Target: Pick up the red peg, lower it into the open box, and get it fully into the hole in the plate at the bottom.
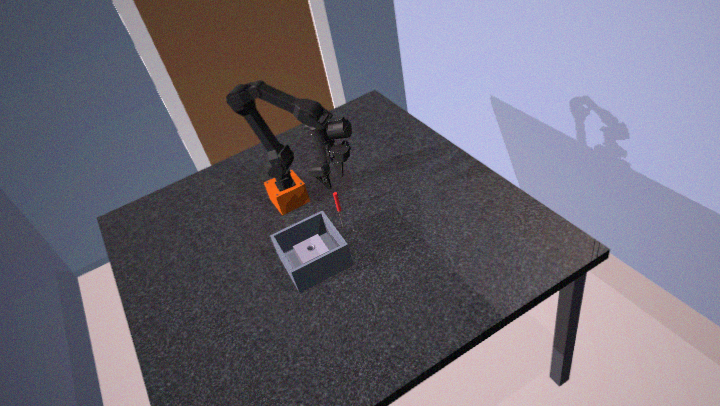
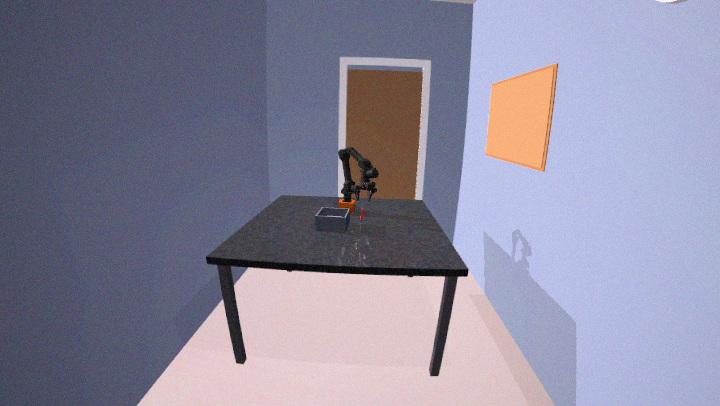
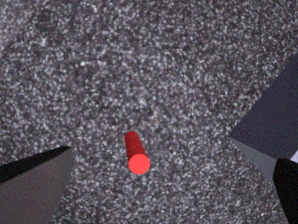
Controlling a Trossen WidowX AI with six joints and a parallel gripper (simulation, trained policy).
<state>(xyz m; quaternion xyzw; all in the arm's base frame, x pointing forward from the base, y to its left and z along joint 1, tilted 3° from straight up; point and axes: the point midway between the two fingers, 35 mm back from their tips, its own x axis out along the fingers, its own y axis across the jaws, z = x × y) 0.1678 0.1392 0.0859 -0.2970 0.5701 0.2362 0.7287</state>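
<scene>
Right now the red peg is 10 cm below my gripper tip, 2 cm behind it and 1 cm to the right of it. From my gripper tip the other things lie so: pale plate (17 cm to the right, 15 cm ahead, 9 cm below); then grey box (17 cm to the right, 15 cm ahead, 11 cm below).
</scene>
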